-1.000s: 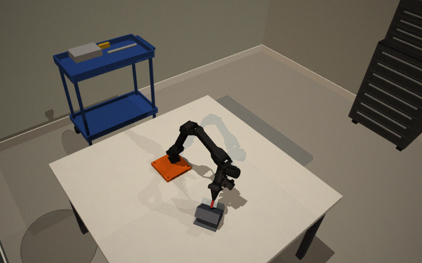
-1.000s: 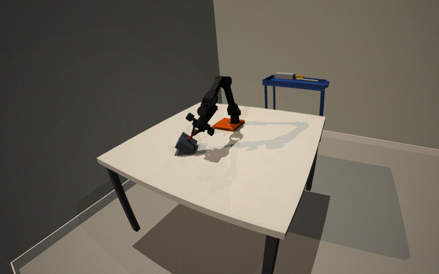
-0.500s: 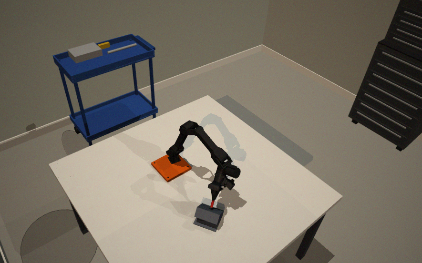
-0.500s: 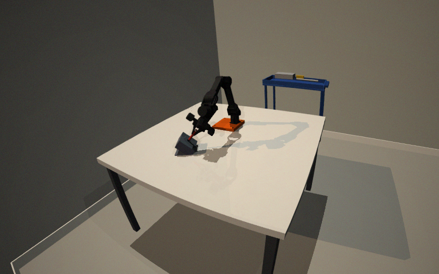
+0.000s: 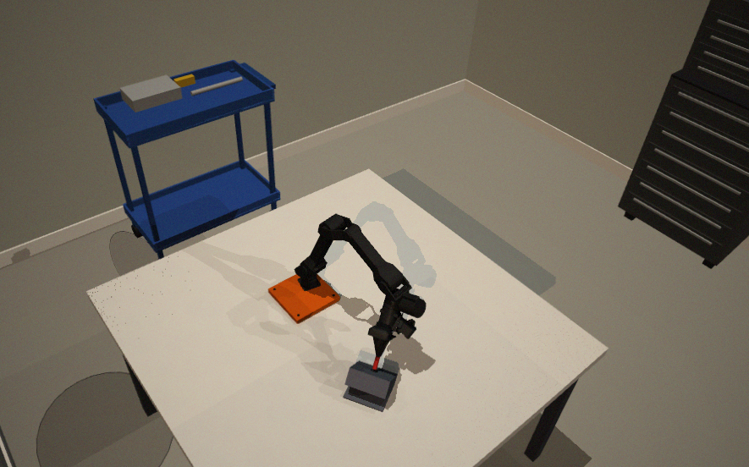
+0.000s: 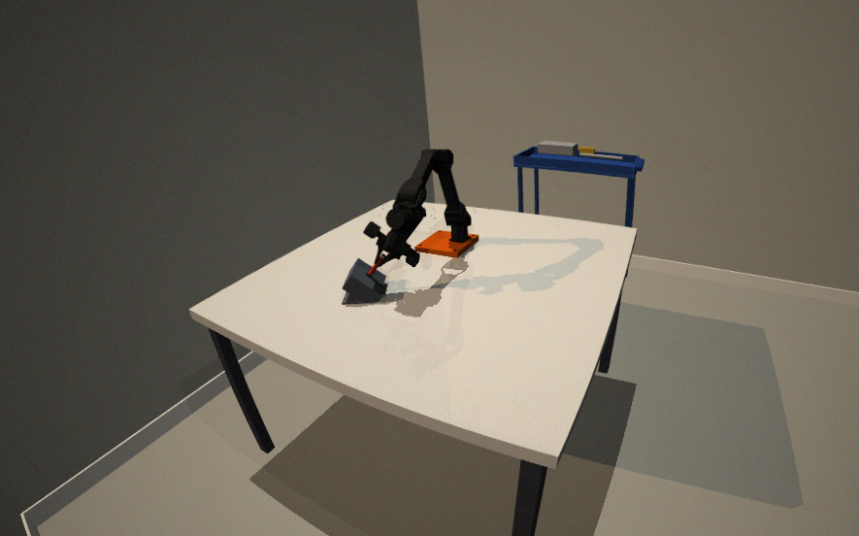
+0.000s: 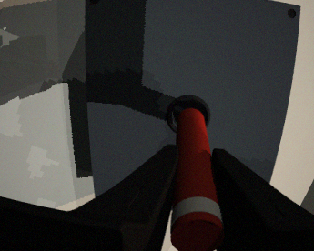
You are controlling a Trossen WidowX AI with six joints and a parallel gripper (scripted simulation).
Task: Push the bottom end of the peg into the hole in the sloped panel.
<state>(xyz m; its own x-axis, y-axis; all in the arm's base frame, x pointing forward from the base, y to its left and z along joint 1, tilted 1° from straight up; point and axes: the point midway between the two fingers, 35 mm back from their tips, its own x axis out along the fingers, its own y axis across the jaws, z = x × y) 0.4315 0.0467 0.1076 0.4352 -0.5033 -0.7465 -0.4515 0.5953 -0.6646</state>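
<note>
Right now my gripper tip is 30 mm short of the dark grey sloped panel, 40 mm to the left of it and 60 mm above it.
</note>
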